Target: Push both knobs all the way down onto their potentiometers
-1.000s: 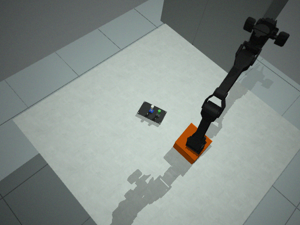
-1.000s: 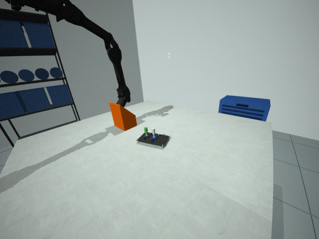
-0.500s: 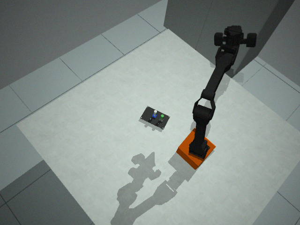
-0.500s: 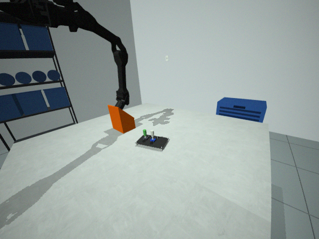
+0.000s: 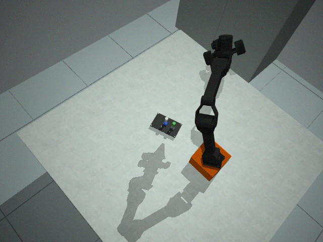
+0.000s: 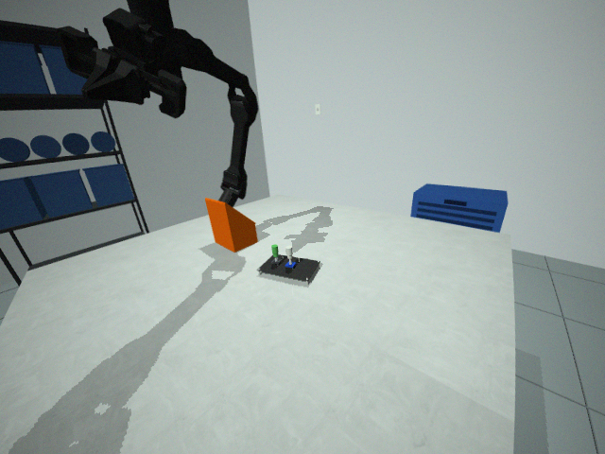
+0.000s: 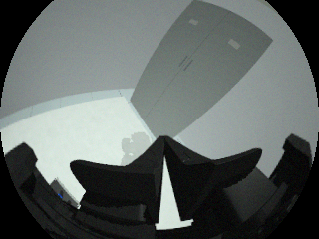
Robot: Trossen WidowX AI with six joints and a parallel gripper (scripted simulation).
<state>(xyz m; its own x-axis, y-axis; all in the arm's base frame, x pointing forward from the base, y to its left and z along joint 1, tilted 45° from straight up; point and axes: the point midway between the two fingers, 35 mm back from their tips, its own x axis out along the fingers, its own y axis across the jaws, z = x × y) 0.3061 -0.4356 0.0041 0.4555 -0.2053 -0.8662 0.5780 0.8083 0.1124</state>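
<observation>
Right now the green knob is 38 cm below my gripper tip, 31 cm to the left of it and 2 cm behind it. Also, from my gripper tip: white knob (38 cm below, 32 cm to the left, 3 cm ahead).
</observation>
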